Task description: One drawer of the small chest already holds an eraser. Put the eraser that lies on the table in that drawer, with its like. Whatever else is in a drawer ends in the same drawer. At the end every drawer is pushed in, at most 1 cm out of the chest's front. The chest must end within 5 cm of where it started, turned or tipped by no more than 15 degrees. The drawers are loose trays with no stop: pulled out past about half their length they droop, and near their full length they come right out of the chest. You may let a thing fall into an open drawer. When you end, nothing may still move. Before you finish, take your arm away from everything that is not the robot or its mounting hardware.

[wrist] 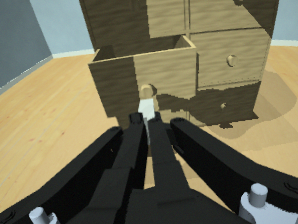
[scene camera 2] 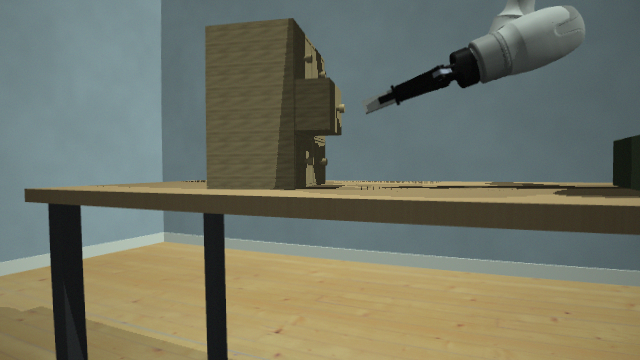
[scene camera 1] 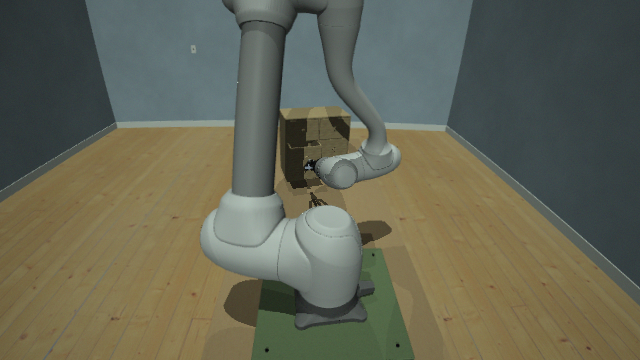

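Gripper visible in scene camera 2 (scene camera 2: 363,108) and in the wrist view (wrist: 148,109). Scene camera 2 shows a wooden chest (scene camera 2: 249,67), a drawer (scene camera 2: 318,108) and a drawer (scene camera 2: 302,49). The wrist view shows a drawer (wrist: 237,98).
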